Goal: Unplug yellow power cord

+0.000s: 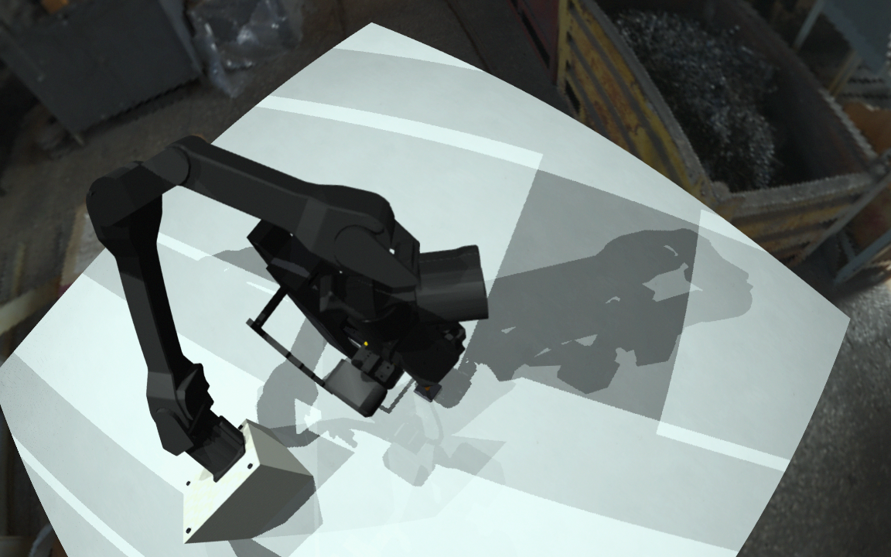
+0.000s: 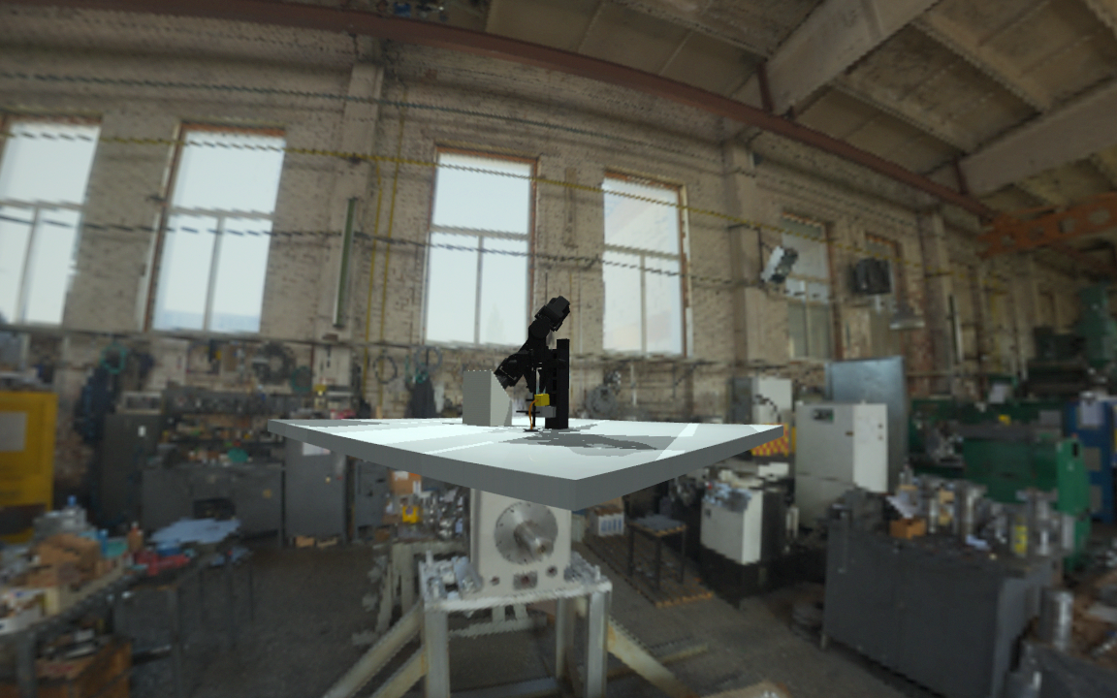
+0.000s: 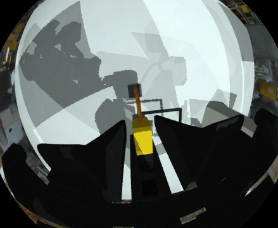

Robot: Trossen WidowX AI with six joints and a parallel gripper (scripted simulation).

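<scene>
My gripper tip is now 10 mm past the yellow plug, 50 mm to the right of it and 10 mm above it.
</scene>
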